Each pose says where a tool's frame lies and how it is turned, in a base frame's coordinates. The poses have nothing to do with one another.
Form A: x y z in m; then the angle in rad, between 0 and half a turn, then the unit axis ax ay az.
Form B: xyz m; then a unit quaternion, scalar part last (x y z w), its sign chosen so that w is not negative. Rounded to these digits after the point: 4 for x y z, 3 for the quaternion.
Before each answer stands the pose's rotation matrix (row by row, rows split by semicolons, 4 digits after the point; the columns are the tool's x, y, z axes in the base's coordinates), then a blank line. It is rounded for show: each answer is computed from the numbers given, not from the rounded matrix.
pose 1, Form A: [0.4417 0.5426 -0.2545 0.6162 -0.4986 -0.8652 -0.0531]
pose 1, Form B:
0.8618 0.1100 -0.4952; 0.0487 0.9538 0.2966; 0.5049 -0.2797 0.8166

[0.4417 0.5426 -0.2545 -0.151 -0.262 -0.016 0.953]
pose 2, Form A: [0.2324 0.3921 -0.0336 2.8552 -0.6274 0.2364 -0.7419]
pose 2, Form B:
-0.1880 -0.0810 0.9788; -0.5002 -0.8498 -0.1664; 0.8453 -0.5209 0.1192

[0.2324 0.3921 -0.0336 -0.621 0.234 -0.734 0.143]
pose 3, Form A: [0.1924 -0.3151 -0.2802 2.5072 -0.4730 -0.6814 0.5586]
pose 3, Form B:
-0.4015 0.2508 -0.8808; 0.9129 0.0328 -0.4068; -0.0732 -0.9675 -0.2421

[0.1924 -0.3151 -0.2802 -0.449 -0.647 0.531 0.312]
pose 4, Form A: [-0.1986 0.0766 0.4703 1.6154 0.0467 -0.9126 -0.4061]
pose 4, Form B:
-0.0423 0.3612 -0.9315; -0.4502 0.8254 0.3405; 0.8919 0.4338 0.1277

[-0.1986 0.0766 0.4703 0.034 -0.660 -0.293 0.691]
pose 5, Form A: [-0.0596 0.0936 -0.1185 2.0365 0.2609 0.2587 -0.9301]
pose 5, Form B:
-0.3504 0.9288 -0.1205; -0.7332 -0.3521 -0.5817; -0.5827 -0.1155 0.8044

[-0.0596 0.0936 -0.1185 0.222 0.220 -0.792 0.525]
